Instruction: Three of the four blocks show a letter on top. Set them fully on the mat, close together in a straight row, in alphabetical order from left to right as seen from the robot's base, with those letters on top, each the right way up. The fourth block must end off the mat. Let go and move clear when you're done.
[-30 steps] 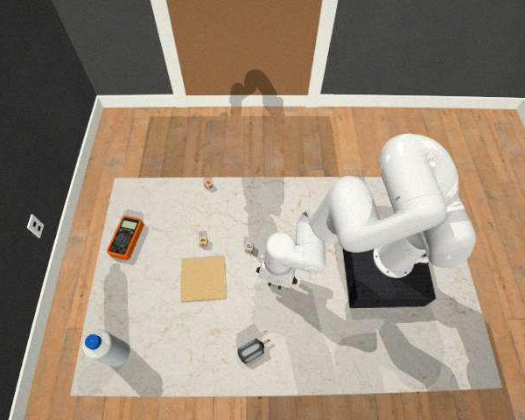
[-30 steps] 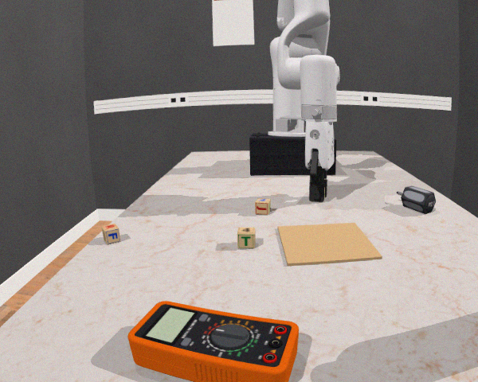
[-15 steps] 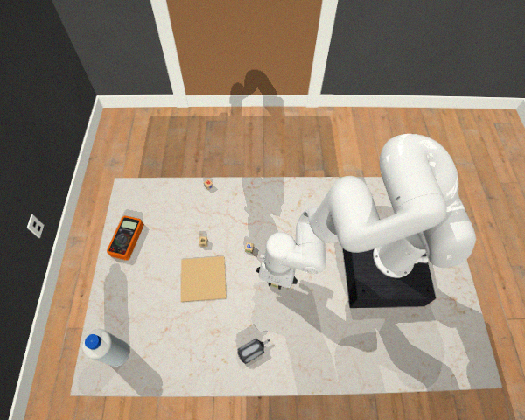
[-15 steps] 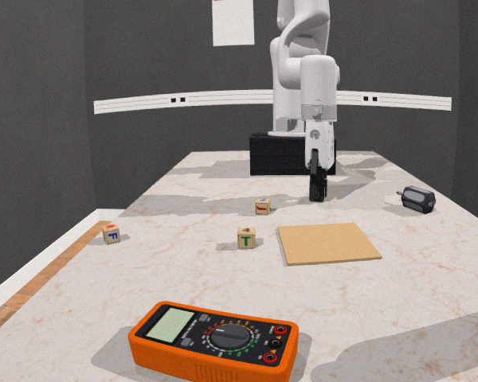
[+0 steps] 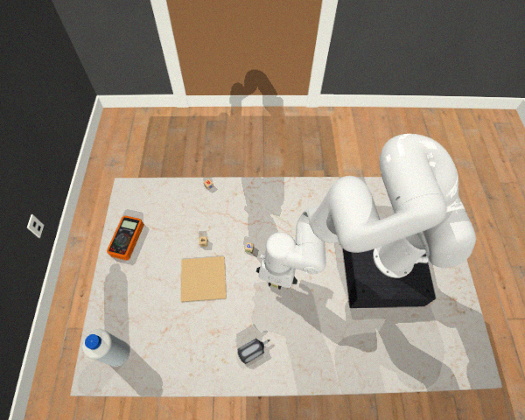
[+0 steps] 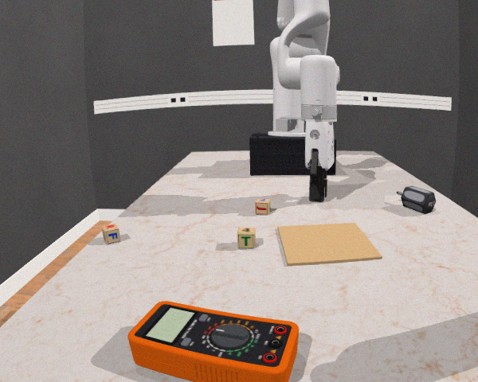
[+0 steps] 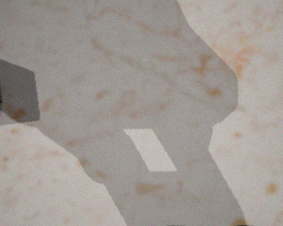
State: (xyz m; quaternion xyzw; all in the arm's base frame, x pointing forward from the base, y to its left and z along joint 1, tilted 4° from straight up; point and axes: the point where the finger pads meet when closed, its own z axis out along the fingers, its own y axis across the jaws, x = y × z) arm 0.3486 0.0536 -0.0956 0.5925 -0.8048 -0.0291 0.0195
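Now: the tan mat 23 cm ahead of my hand, 1 cm to the right of it and 2 cm below it. The rest, counted from my hand: black plug adapter 6 cm ahead, 20 cm to the left; then orange multimeter 50 cm ahead, 15 cm to the right.
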